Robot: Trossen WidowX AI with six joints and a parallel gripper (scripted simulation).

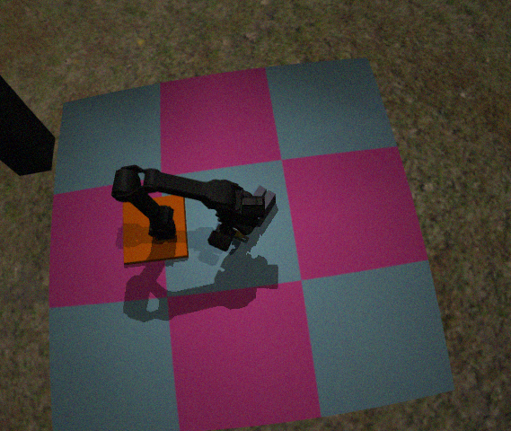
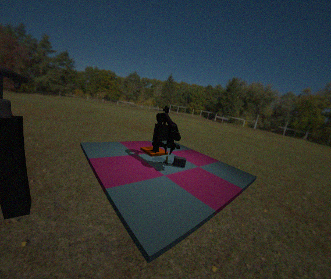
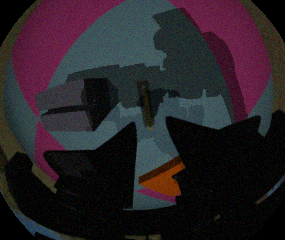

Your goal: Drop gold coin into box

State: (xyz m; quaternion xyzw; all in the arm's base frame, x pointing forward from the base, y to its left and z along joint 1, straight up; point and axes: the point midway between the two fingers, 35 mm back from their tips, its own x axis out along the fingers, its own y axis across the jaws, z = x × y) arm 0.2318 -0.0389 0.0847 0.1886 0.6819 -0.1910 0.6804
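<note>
My gripper tip is now 4 cm above the gold coin.
</note>
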